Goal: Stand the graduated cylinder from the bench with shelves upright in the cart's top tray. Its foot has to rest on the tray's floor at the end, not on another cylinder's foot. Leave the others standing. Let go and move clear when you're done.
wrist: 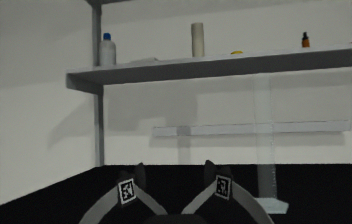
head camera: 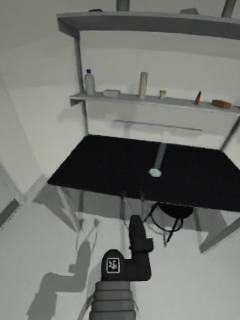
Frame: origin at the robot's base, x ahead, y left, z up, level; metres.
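Where they show: end effector, tool point: [wrist: 175,178] [head camera: 132,193].
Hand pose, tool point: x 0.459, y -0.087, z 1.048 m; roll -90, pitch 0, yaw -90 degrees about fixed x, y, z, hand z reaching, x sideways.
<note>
After its pixels a point has its place.
The clear graduated cylinder [head camera: 160,156] {y -0.309, x 0.756, z 1.057 m} [wrist: 267,176] {y -0.308, x 0.756, z 0.965 m} stands upright on the black bench top [head camera: 110,160] {y 0.033, x 0.922, z 0.886 m} [wrist: 320,185] {y -0.542, x 0.917, z 0.886 m}. It is see-through, with a pale, wide foot at the bottom. My gripper [head camera: 133,194] {y -0.087, x 0.459, z 1.048 m} [wrist: 174,172] {y -0.087, x 0.459, z 1.048 m} is open, with nothing between its fingers. In the head camera view its faint fingertips show at the bench's front edge, nearer to me than the cylinder and left of it. In the wrist view the cylinder is to the right of both fingers, apart from them. The cart, its top tray and the other cylinders do not show in either view.
A lower shelf [head camera: 120,98] {y -0.021, x 1.148, z 1.347 m} [wrist: 215,69] above the bench holds a blue-capped bottle [head camera: 89,83] {y 0.202, x 1.165, z 1.429 m} [wrist: 107,52] {y 0.196, x 1.167, z 1.424 m}, a pale tube [head camera: 143,85] {y -0.200, x 1.117, z 1.436 m} [wrist: 198,40] {y -0.202, x 1.117, z 1.443 m} and small items. An upper shelf [head camera: 150,23] is above it. A black stool [head camera: 176,210] {y -0.568, x 0.661, z 0.531 m} stands under the bench's front edge.
</note>
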